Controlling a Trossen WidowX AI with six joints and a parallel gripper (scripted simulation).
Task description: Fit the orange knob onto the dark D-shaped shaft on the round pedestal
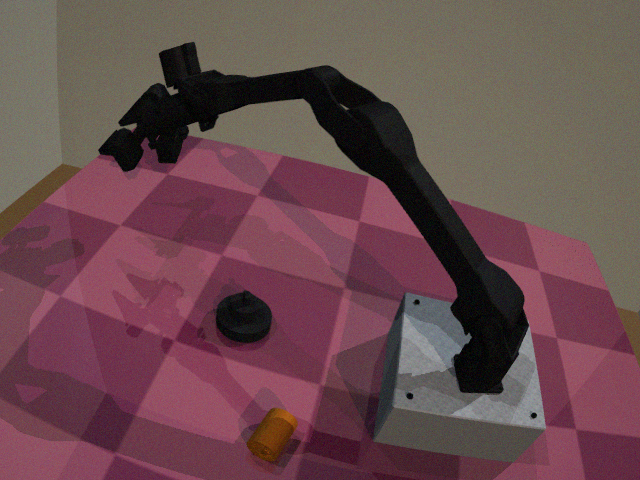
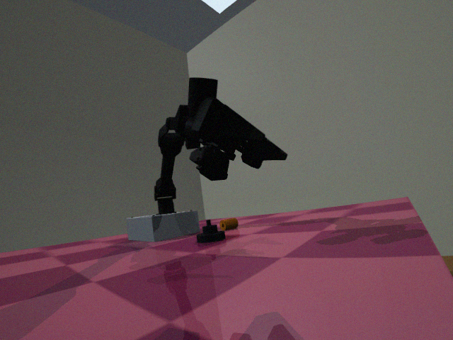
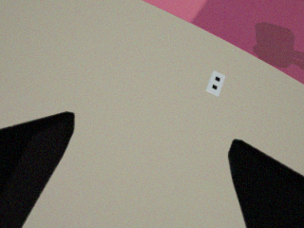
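My gripper tip is 42 cm to the right of the orange knob, 36 cm past it and 15 cm above it. Round my gripper tip: round pedestal 30 cm behind, 21 cm to the left, 14 cm below.
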